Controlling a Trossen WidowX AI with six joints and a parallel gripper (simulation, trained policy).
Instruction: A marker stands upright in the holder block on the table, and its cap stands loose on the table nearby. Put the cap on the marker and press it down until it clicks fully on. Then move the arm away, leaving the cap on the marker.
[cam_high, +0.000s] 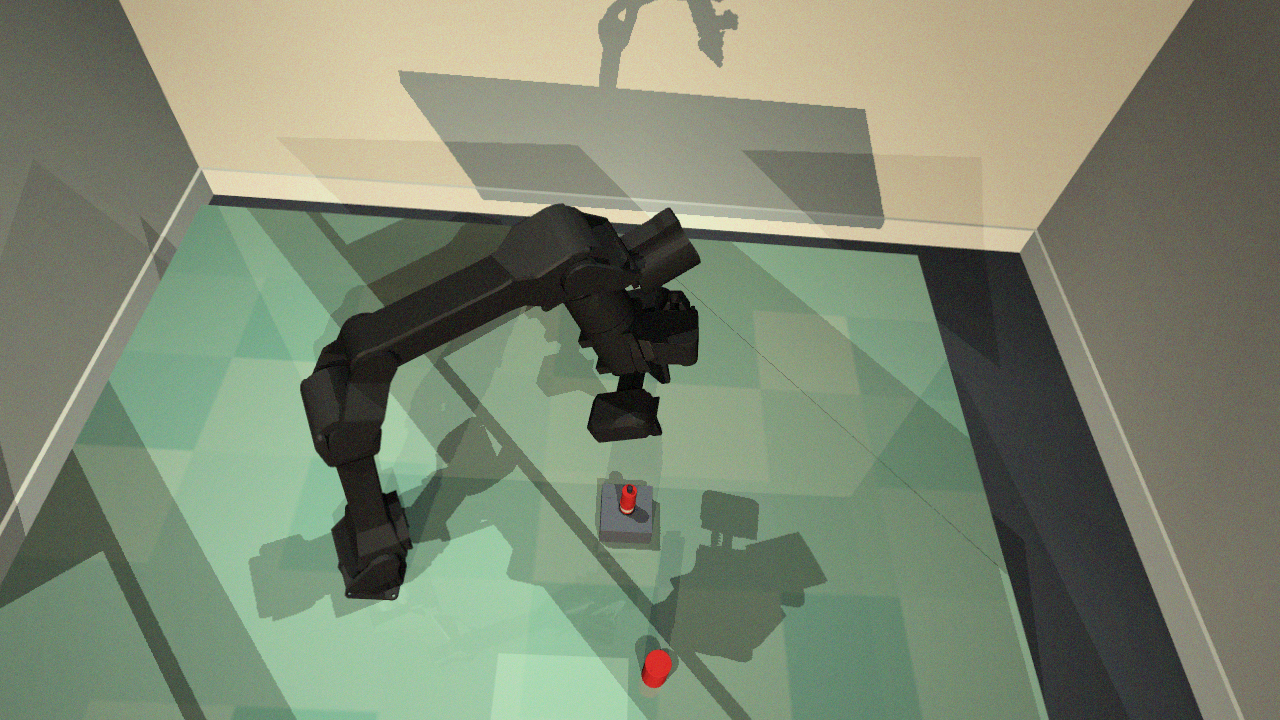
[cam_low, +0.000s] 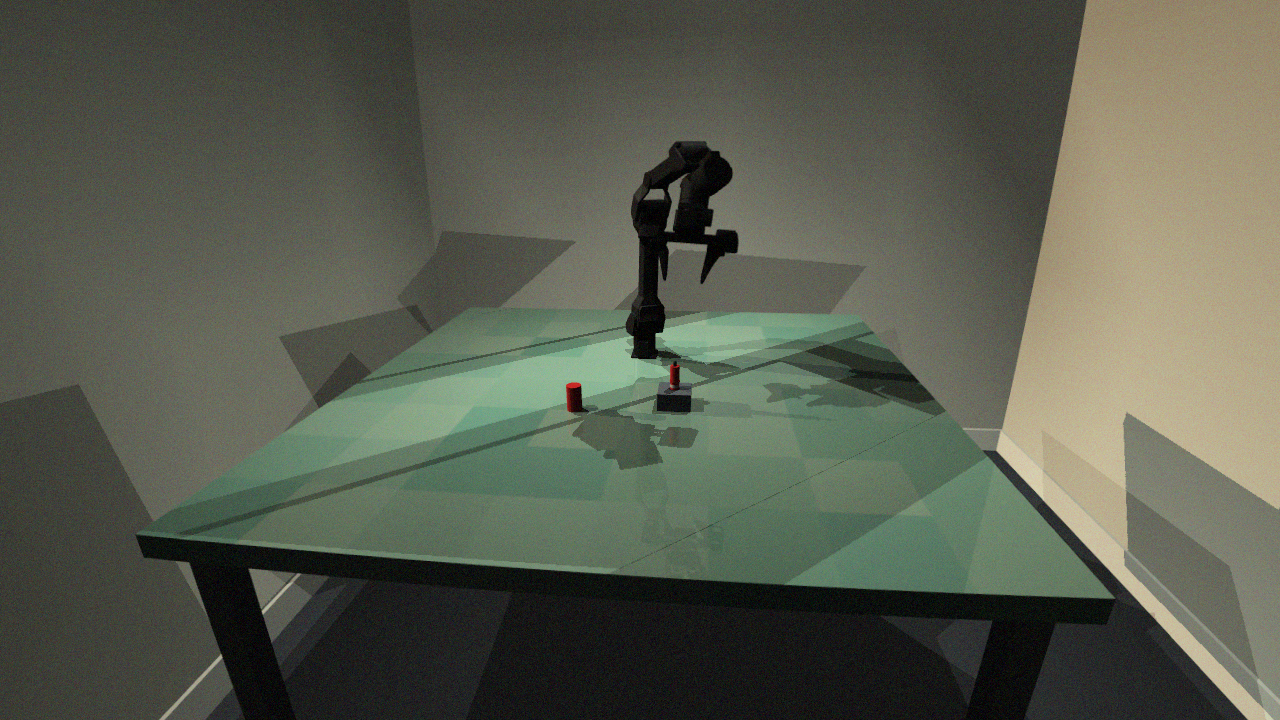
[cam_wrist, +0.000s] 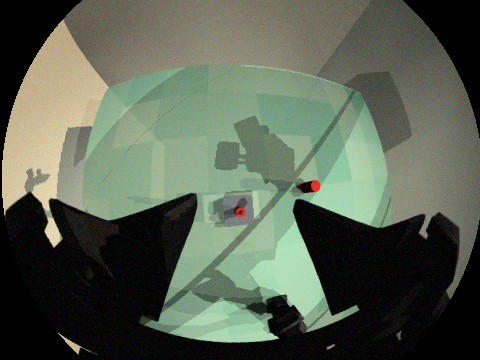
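My gripper tip is now 2 cm short of the red cap, 22 cm to the left of it and 24 cm above it. The rest, counted from my gripper tip: holder block (2 cm behind, 1 cm to the right, 25 cm below); then red marker (2 cm behind, 1 cm to the right, 19 cm below).
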